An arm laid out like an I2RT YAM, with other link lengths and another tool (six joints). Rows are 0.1 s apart.
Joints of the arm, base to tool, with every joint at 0 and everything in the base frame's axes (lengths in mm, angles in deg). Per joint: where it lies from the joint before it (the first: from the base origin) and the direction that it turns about. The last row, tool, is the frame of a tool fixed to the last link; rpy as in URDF.
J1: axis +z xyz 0 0 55.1
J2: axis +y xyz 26.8 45.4 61
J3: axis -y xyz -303.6 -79.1 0
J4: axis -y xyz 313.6 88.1 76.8
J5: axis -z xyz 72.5 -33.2 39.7
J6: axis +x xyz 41.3 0 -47
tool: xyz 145 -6 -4 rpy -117.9 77.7 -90
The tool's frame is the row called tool.
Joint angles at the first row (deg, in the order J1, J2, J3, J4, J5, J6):
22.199 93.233 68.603 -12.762 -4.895 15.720
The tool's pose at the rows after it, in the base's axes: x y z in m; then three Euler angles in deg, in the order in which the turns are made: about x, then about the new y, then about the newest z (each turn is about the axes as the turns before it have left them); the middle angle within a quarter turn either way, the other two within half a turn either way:
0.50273, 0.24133, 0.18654, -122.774, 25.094, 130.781
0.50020, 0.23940, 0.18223, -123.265, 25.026, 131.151
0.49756, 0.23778, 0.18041, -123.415, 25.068, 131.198
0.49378, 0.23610, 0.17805, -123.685, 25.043, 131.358
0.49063, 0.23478, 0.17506, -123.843, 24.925, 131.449
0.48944, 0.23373, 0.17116, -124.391, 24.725, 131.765
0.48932, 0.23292, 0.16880, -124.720, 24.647, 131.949
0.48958, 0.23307, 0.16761, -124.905, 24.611, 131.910
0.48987, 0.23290, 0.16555, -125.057, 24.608, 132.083
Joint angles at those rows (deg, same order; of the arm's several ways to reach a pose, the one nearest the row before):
22.226 93.170 67.873 -12.391 -5.145 15.749
22.209 92.933 67.112 -12.295 -4.943 15.666
22.192 92.457 66.327 -12.052 -4.838 15.601
22.236 91.864 65.413 -11.936 -4.674 15.557
22.231 91.424 64.525 -11.663 -4.681 15.474
22.231 91.515 64.214 -11.758 -4.527 15.274
22.191 91.650 64.090 -11.773 -4.430 15.140
22.237 91.794 64.069 -11.689 -4.313 14.991
22.237 91.988 63.986 -11.559 -4.229 15.028

